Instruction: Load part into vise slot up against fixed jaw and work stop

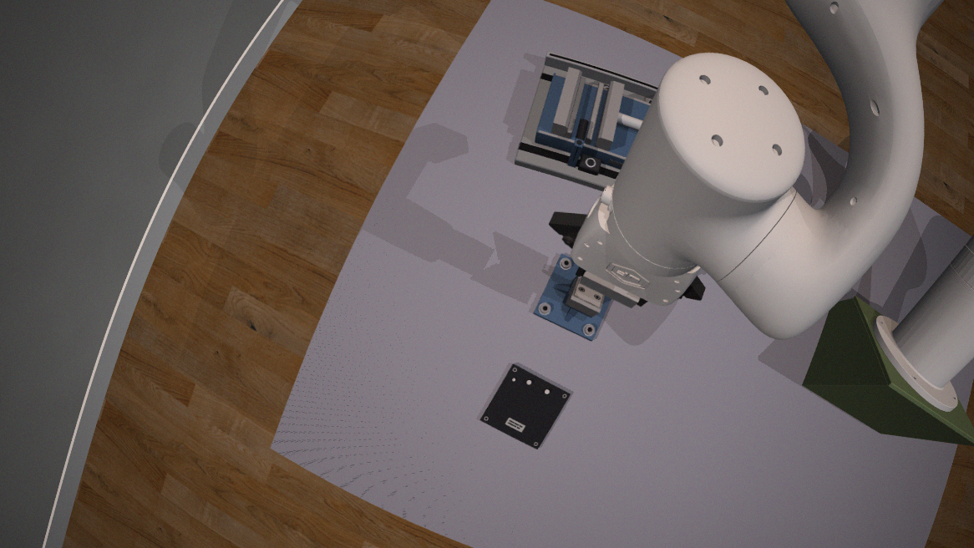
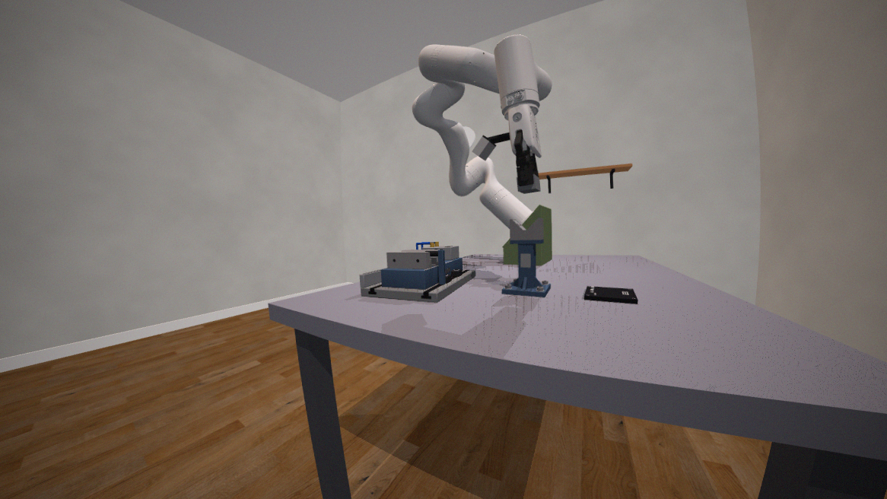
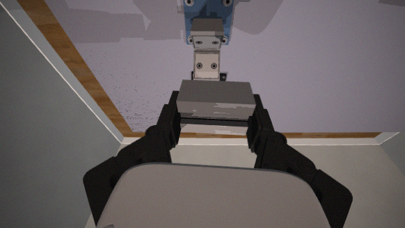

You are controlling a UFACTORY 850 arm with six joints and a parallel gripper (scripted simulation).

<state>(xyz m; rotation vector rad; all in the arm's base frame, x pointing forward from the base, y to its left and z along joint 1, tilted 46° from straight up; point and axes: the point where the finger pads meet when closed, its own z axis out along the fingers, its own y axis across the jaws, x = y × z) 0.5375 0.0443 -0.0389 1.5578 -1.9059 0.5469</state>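
The moving jaw lies 260 mm to the right of my hand, 170 mm below it and 40 mm ahead of it. From my hand the other things lie so: work stop 210 mm to the right, 160 mm below, 70 mm ahead; black infeed plate 240 mm below, 160 mm to the left, 20 mm ahead; part right at my hand.
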